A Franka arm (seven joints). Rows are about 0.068 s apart.
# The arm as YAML. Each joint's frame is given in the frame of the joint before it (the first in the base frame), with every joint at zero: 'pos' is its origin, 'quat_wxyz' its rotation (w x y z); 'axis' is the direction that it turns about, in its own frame. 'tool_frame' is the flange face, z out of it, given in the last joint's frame.
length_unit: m
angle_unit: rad
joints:
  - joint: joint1
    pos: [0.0, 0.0, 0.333]
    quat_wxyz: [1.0, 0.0, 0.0, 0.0]
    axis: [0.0, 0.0, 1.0]
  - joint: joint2
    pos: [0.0, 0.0, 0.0]
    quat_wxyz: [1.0, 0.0, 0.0, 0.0]
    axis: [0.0, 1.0, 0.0]
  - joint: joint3
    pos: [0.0, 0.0, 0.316]
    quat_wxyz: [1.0, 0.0, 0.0, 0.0]
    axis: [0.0, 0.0, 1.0]
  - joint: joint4
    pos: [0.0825, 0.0, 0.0]
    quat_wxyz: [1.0, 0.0, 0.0, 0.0]
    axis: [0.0, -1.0, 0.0]
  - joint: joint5
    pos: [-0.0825, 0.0, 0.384]
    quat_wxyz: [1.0, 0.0, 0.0, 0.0]
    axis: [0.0, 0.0, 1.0]
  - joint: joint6
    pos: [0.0, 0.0, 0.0]
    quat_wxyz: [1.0, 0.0, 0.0, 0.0]
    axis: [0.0, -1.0, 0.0]
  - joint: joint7
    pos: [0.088, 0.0, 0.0]
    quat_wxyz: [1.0, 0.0, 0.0, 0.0]
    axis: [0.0, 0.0, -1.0]
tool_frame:
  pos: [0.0, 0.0, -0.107]
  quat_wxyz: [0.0, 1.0, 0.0, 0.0]
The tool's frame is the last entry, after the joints.
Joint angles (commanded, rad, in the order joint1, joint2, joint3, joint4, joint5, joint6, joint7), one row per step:
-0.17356, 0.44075, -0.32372, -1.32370, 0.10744, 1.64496, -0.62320
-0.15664, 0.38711, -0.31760, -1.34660, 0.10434, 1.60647, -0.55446
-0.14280, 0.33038, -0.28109, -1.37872, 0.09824, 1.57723, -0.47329
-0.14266, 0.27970, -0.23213, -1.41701, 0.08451, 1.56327, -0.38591
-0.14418, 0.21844, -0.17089, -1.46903, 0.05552, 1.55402, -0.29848
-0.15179, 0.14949, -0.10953, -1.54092, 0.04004, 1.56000, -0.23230
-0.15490, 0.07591, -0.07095, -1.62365, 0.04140, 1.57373, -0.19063
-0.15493, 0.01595, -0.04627, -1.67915, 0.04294, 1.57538, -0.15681
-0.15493, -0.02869, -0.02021, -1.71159, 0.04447, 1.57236, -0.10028
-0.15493, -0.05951, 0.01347, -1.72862, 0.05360, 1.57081, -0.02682
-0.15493, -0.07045, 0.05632, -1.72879, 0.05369, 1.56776, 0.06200
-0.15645, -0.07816, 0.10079, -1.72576, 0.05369, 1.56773, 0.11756
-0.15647, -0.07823, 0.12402, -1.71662, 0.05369, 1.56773, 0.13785
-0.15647, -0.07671, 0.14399, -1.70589, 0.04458, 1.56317, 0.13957
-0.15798, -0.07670, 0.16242, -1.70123, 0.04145, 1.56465, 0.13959
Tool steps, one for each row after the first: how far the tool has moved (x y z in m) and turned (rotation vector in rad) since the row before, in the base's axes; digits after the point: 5 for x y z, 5 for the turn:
-0.00931, 0.01624, 0.02071, 0.01165, 0.00451, -0.04912
-0.00527, 0.02886, 0.01688, 0.01620, 0.00372, -0.03523
-0.00548, 0.02581, 0.01084, 0.00525, 0.00649, -0.04093
-0.00838, 0.03062, 0.01108, -0.01045, 0.01003, -0.02791
-0.01222, 0.02941, 0.00747, -0.00308, 0.00156, -0.01310
-0.01673, 0.02248, 0.00506, 0.00605, -0.00421, -0.00753
-0.01508, 0.01644, 0.00794, 0.00100, -0.00494, -0.00933
-0.01074, 0.01641, 0.00905, -0.00482, -0.00589, -0.03009
-0.00601, 0.02054, 0.00847, -0.00131, -0.00854, -0.04021
-0.00053, 0.02369, 0.00540, -0.01171, -0.00167, -0.04540
-0.00021, 0.02366, 0.00530, -0.00920, -0.00708, -0.01245
0.00095, 0.01266, 0.00420, -0.00370, -0.00794, 0.00301
0.00059, 0.00992, 0.00371, -0.01062, -0.00415, 0.01906
0.00038, 0.00895, 0.00217, -0.00455, -0.00589, 0.01703

